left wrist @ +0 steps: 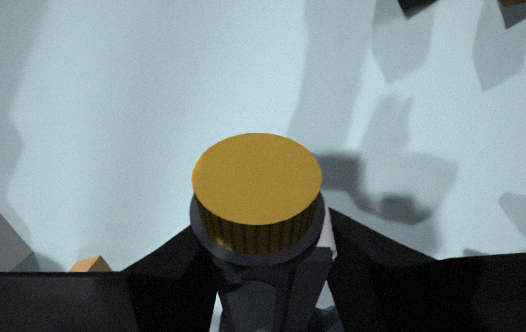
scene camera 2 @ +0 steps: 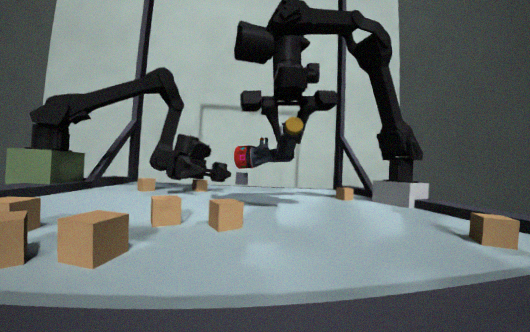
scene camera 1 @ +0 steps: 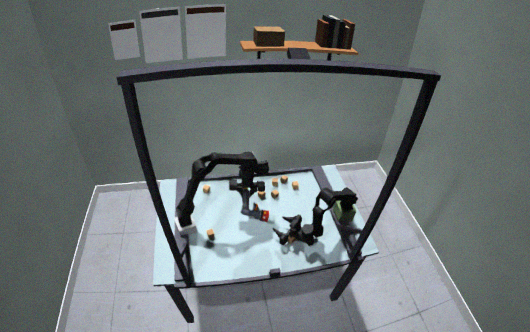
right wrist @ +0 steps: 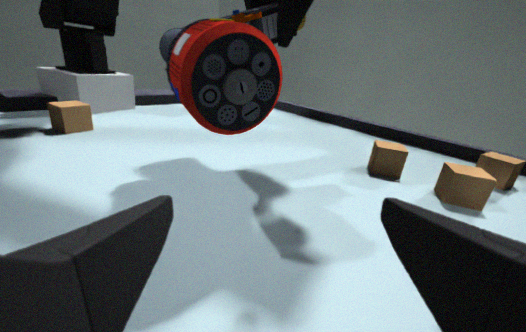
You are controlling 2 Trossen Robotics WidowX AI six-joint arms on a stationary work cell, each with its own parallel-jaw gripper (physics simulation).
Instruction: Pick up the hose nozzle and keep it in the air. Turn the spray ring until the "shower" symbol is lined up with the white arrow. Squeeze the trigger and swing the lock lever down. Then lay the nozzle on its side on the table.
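Frame: origin at the left arm's base, x ahead, y left, z up, level; millimetres.
Seen in the pictures: left gripper, fingertip midpoint: (left wrist: 268,215) (scene camera 2: 289,144) (scene camera 1: 245,197); right gripper, fingertip midpoint: (scene camera 2: 217,172) (scene camera 1: 277,222) (right wrist: 277,206); left arm's base, origin of the base link: (scene camera 2: 400,181) (scene camera 1: 184,221) (right wrist: 87,71); right arm's base, origin of the base link: (scene camera 1: 346,205).
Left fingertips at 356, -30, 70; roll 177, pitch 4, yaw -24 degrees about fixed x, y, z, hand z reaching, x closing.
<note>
Pixels of each thing's middle, then the offset from my left fingertips to it, as dx, dy, dz. "spot": a spot on its surface instead.
- dark grey hose nozzle, surface spot: (scene camera 2: 274,154) (scene camera 1: 250,210) spot: -13, -83, -17
- orange part, surface spot: (right wrist: 248,17) spot: +23, -90, +12
- white base, body centre: (right wrist: 90,89) (scene camera 2: 399,192) (scene camera 1: 185,225) -356, +30, -101
The dark grey hose nozzle (scene camera 1: 249,209) (scene camera 2: 274,154) hangs tilted above the table. Its red spray ring (scene camera 1: 265,216) (scene camera 2: 241,157) (right wrist: 183,75) faces the right gripper; the dark face with round spray patterns shows in the right wrist view. Its yellow end cap (left wrist: 257,178) (scene camera 2: 293,125) points up toward the left wrist camera. An orange part (right wrist: 248,17) shows behind the ring. The white arrow cannot be made out. My left gripper (scene camera 2: 288,131) (left wrist: 268,215) is shut on the nozzle's handle. My right gripper (scene camera 1: 280,225) (scene camera 2: 228,174) (right wrist: 277,206) is open, low and in front of the ring, apart from it.
Several orange-brown blocks lie on the table, one (scene camera 1: 210,233) (right wrist: 71,117) near the white base (scene camera 1: 186,228), one (scene camera 1: 292,240) (scene camera 2: 200,185) near the right gripper and others (scene camera 2: 166,210) (right wrist: 465,186) toward the back in scene camera 1. A dark frame (scene camera 1: 280,69) surrounds the cell.
</note>
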